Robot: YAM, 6 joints.
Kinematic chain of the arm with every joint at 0, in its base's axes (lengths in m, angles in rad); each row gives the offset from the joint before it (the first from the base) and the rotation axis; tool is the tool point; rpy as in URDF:
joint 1: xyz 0 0 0.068 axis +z
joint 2: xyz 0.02 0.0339 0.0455 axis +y
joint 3: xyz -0.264 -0.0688 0 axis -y
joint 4: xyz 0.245 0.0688 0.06 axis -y
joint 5: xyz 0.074 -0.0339 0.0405 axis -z
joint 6: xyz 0.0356 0 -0.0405 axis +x
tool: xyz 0 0 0 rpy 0 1.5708 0
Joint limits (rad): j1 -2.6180..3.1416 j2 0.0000..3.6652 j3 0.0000..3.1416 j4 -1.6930..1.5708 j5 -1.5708..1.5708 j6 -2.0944..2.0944
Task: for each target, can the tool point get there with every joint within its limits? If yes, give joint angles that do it. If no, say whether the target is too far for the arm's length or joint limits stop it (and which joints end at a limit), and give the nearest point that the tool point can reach.
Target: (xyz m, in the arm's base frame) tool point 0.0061 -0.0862 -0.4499
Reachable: no: joint limits stop it (at a limit: joint 2) | nearest point 0.0086 -0.1210 -0.3572 | short by 0.099 m
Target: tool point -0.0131 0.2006 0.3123
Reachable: yes | joints 1.5618 1.0793 1.0574 -0.9630 -0.4328 -1.7712
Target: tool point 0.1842 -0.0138 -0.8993
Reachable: no: too far | nearest point 0.2218 -0.0166 -0.3794 | short by 0.521 m
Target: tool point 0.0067 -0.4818 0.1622
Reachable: yes | joints -1.6171 2.3231 1.3576 1.2136 -0.9499 0.6815
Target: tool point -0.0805 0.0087 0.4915
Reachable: yes | joints -0.4855 0.3372 1.3663 -0.4663 0.9964 0.0932
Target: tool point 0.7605 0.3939 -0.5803
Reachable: no: too far | nearest point 0.4567 0.2366 -0.2641 | short by 0.466 m
